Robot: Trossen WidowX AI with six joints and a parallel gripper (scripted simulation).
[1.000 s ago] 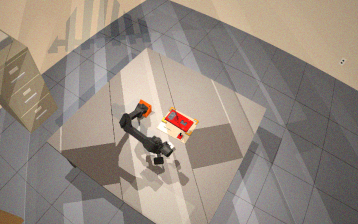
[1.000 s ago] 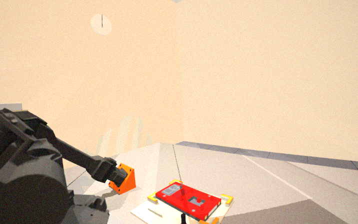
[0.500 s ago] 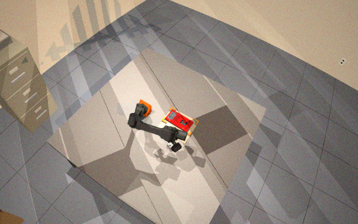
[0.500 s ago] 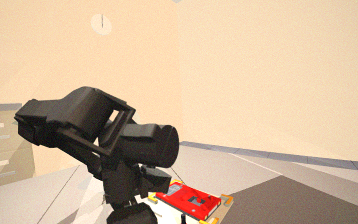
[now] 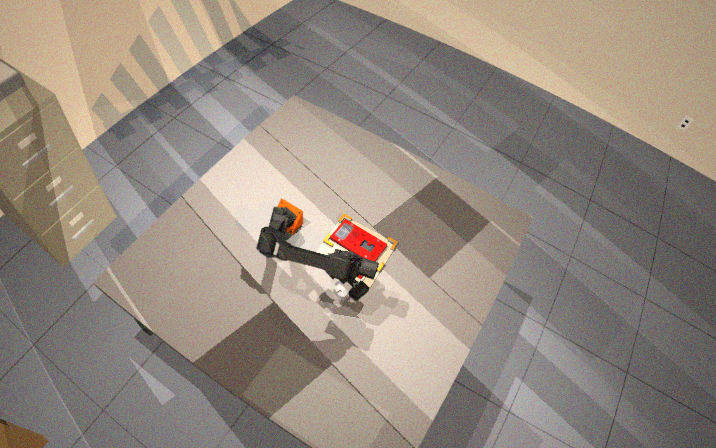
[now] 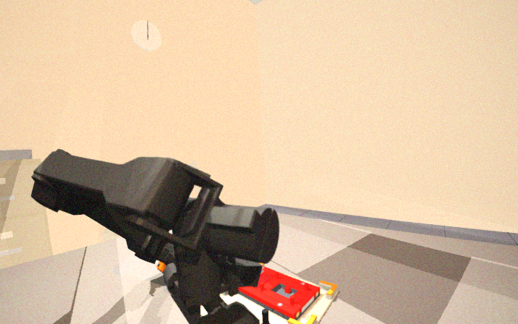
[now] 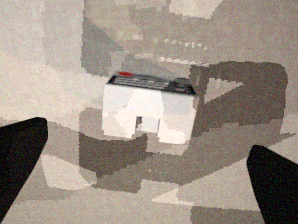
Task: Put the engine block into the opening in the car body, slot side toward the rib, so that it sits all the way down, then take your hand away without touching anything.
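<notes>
Now: the engine block 4 cm below my gripper tip.
</notes>
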